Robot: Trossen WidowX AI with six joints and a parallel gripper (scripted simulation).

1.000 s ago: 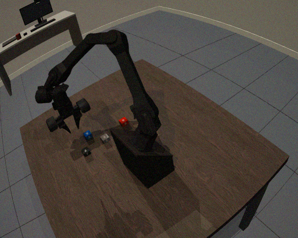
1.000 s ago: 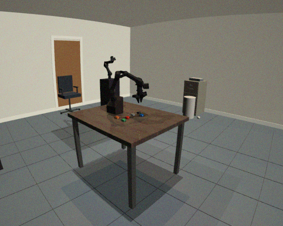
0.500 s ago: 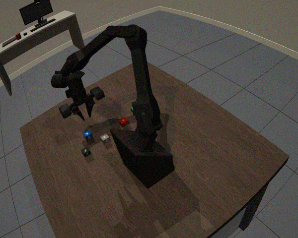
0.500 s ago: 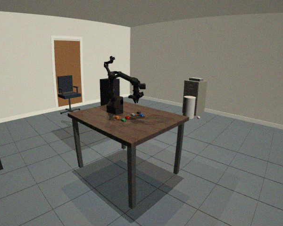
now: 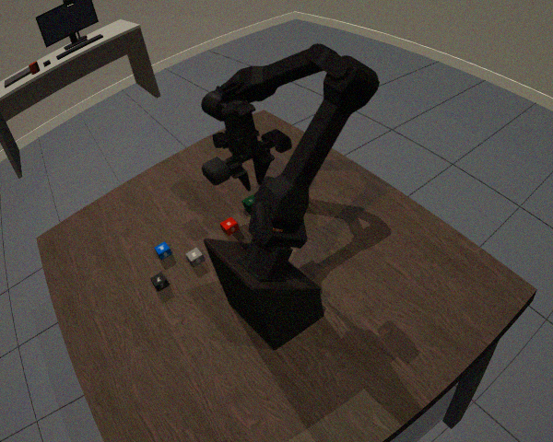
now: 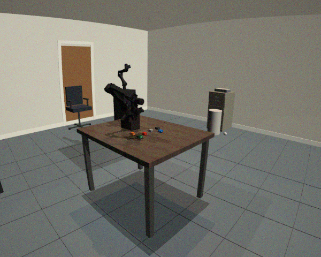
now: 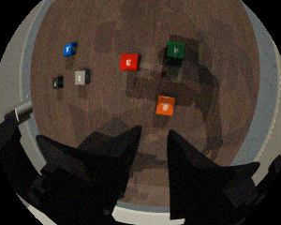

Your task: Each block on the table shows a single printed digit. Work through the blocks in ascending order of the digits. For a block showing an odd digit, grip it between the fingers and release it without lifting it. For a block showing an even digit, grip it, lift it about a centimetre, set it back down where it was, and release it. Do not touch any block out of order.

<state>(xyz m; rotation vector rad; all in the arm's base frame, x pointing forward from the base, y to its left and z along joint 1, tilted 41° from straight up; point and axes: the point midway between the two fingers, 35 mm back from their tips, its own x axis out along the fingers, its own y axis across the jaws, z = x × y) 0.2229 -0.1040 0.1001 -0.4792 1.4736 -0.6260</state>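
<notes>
Now: gripper tip 1 cm past the orange block, 2 cm to the left of it and 12 cm above it. From my gripper tip the other things lie so: green block: 10 cm ahead, 3 cm to the right, 12 cm below; then red block: 7 cm ahead, 5 cm to the left, 12 cm below; then grey block: 5 cm ahead, 17 cm to the left, 12 cm below.
</notes>
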